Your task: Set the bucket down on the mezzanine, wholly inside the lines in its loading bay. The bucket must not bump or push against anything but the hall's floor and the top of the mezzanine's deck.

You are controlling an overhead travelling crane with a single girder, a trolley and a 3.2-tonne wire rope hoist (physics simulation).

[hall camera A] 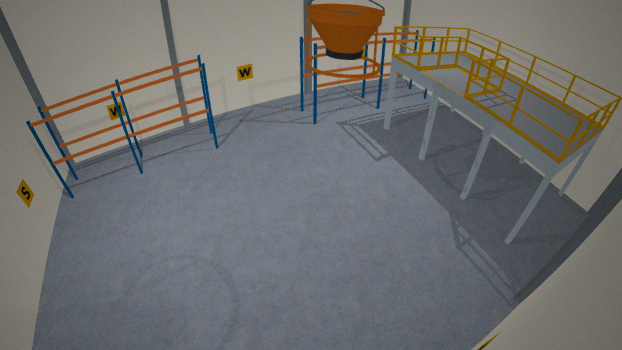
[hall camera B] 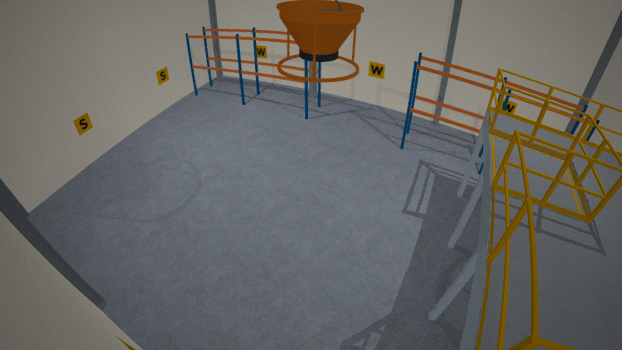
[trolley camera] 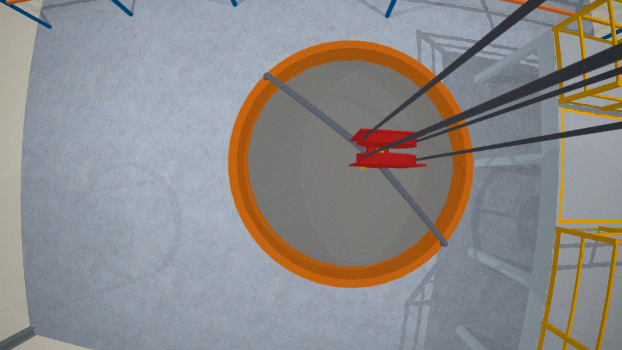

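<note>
The orange bucket (hall camera A: pixel 345 31) (hall camera B: pixel 320 34) (trolley camera: pixel 239 160) hangs upright in the air, its foot ring well above the floor. My hook (trolley camera: pixel 381 150), under the red block, holds the bucket's grey bail; the block is out of view above in both hall views. The mezzanine (hall camera A: pixel 542 119) (hall camera B: pixel 560 300) (trolley camera: pixel 600 200) stands to the right of the bucket, with a gap between rim and deck edge in the trolley view. Yellow lines of the loading bay (trolley camera: pixel 561 165) show on the deck, between two railed parts. The bay's far side is cut off in the trolley view.
Yellow railings (hall camera A: pixel 516 106) (hall camera B: pixel 534 280) (trolley camera: pixel 558 65) edge the deck on both sides of the bay. Blue and orange racks stand along the wall: one rack (hall camera A: pixel 315 85) is behind the bucket in hall camera A, and another rack (hall camera B: pixel 240 70) is at the left in hall camera B.
</note>
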